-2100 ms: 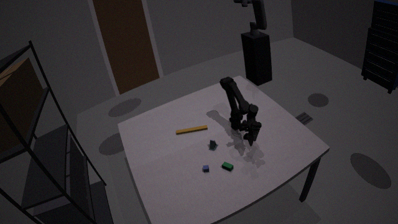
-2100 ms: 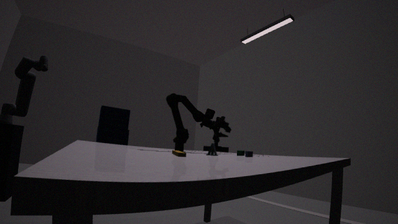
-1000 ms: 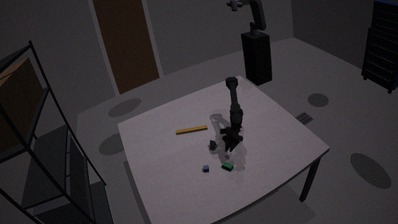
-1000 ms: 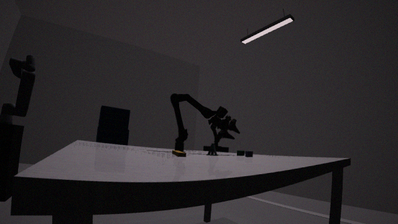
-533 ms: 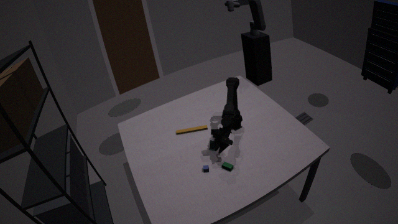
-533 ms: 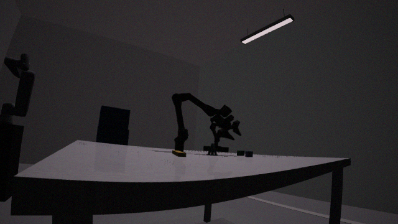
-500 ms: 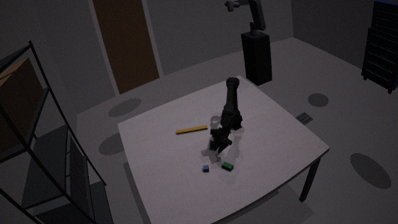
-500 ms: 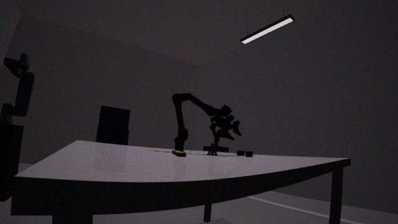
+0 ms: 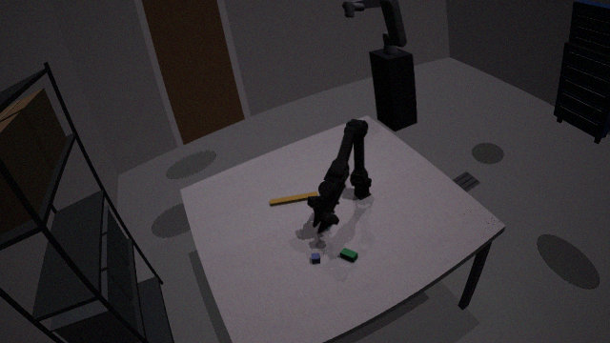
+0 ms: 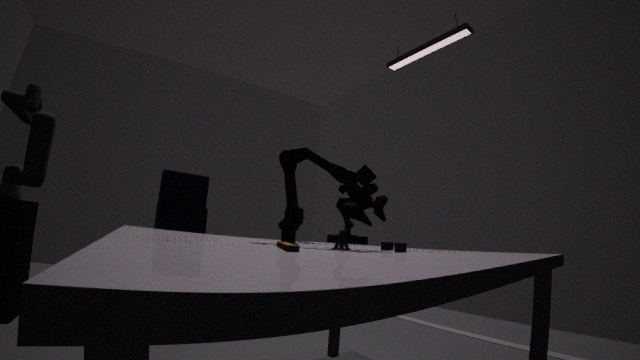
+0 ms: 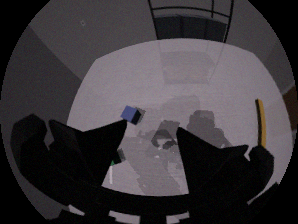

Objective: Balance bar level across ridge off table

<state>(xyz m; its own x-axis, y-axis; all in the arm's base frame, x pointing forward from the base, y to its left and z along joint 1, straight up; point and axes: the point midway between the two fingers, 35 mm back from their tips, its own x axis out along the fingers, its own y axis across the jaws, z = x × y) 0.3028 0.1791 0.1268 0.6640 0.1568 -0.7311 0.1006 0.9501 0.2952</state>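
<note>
Now: gripper tip 3 cm past the yellow bar, 35 cm to the left of it and 9 cm above it. Also, from my gripper tip: blue cube (5 cm ahead, 7 cm to the left, 9 cm below); green block (7 cm behind, 13 cm to the left, 9 cm below).
</note>
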